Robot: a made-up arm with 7 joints.
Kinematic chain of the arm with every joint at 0, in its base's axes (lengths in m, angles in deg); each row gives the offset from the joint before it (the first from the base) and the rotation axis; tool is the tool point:
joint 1: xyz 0 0 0.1 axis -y
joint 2: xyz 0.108 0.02 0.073 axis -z
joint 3: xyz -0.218 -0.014 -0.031 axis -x
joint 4: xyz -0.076 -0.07 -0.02 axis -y
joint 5: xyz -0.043 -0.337 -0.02 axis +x
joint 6: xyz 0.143 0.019 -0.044 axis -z
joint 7: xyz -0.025 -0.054 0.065 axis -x
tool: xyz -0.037 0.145 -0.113
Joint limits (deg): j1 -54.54..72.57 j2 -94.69..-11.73 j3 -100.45..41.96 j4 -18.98..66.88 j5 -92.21..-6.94 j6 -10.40..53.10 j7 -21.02..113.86
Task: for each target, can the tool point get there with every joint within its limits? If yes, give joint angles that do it. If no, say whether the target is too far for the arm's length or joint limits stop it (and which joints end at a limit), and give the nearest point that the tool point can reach.
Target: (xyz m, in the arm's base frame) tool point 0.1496 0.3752 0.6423
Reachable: no: joint limits stop it (at a limit: joint 2, joint 6, joint 7) | nearest point 0.1477 -0.0084 0.6356 | short by 0.384 m
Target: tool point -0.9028 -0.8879 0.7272
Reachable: no: too far | nearest point -0.4106 -0.4903 0.4717 | short by 0.682 m
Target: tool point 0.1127 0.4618 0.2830
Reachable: no: joint limits stop it (at a limit: joint 1, joint 2, joint 3, joint 6, joint 7) | nearest point 0.2283 0.1881 -0.0287 | short by 0.431 m
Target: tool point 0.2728 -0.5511 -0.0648
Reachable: yes | joints 38.15 -36.13 -44.76 44.87 -80.93 -0.62 85.75
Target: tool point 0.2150 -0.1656 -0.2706
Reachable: yes | joints 1.30 -81.27 -49.49 5.01 -57.61 35.20 -8.48
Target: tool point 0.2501 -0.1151 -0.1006
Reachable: yes | joints 52.01 -75.68 -78.48 10.30 -31.05 37.05 -2.48
